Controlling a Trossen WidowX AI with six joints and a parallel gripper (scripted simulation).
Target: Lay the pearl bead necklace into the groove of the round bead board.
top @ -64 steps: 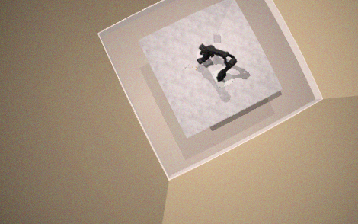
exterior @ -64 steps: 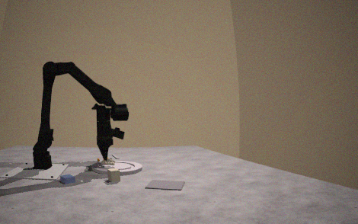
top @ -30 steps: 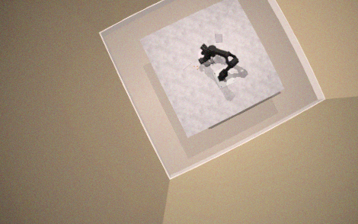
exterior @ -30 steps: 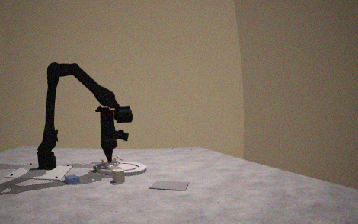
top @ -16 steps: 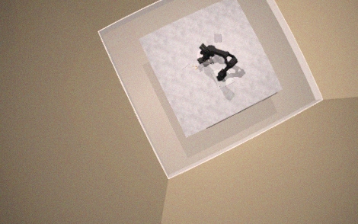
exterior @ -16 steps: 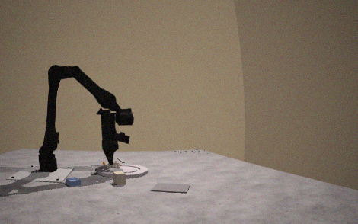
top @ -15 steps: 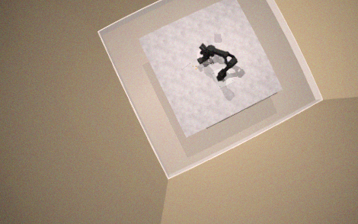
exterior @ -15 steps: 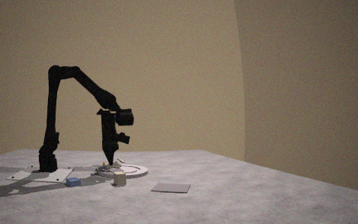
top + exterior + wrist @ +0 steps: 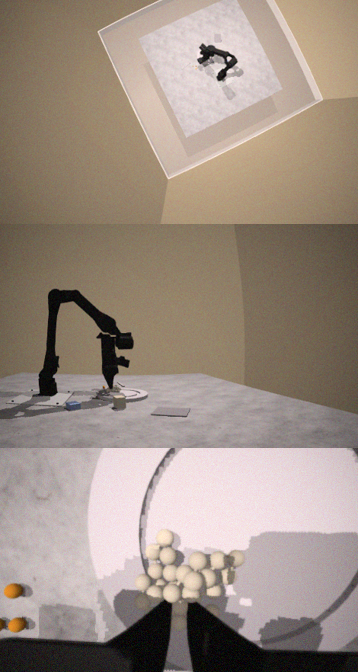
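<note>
The round bead board lies 5 cm ahead of my gripper tip, 4 cm to the right of it and 1 cm below it. From my gripper tip the other things lie so: flat grey plate: 27 cm to the right, 20 cm ahead, 2 cm below; cream cube: 21 cm to the right, 5 cm ahead; blue block: 24 cm to the right, 10 cm behind, 1 cm below.
</note>
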